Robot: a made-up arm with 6 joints.
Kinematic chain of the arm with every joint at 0, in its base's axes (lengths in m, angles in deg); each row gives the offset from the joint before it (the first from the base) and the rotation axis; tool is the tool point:
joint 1: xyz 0 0 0.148 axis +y
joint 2: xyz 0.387 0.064 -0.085 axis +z
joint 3: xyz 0 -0.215 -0.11 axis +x
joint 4: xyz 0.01 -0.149 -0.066 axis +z
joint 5: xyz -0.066 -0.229 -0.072 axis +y
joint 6: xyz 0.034 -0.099 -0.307 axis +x
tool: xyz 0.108 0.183 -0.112
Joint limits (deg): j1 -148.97..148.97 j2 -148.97..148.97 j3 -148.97..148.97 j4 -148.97..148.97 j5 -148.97..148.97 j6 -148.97..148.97
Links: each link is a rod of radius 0.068 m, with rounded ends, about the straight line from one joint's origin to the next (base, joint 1, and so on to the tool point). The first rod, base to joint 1, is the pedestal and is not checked.
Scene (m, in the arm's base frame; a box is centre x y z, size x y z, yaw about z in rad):
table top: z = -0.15
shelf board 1: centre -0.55 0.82 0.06 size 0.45 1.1 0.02 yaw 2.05
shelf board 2: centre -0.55 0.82 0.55 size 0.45 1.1 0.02 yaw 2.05
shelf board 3: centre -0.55 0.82 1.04 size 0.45 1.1 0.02 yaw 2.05
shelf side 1: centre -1.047 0.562 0.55 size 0.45 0.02 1 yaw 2.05
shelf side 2: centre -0.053 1.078 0.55 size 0.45 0.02 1 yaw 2.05
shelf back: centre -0.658 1.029 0.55 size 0.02 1.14 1 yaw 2.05
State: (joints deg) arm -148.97 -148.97 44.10 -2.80 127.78 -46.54
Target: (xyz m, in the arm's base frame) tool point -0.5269 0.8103 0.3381
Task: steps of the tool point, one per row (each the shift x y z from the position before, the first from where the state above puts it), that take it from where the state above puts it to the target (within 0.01 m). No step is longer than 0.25 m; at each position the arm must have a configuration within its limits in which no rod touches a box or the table.
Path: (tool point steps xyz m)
1: 0.0297 -0.0795 0.0037
2: 0.0477 -0.0953 0.0016
3: 0.0678 -0.1046 -0.0053
4: -0.1079 -0.0053 -0.1957
5: -0.0506 -0.0586 -0.1652
6: -0.0211 -0.0806 -0.1187
7: -0.0339 0.1225 0.0132
8: -0.0472 0.1128 0.0092
9: -0.0601 0.0966 -0.0030
10: -0.0699 0.0744 -0.0195

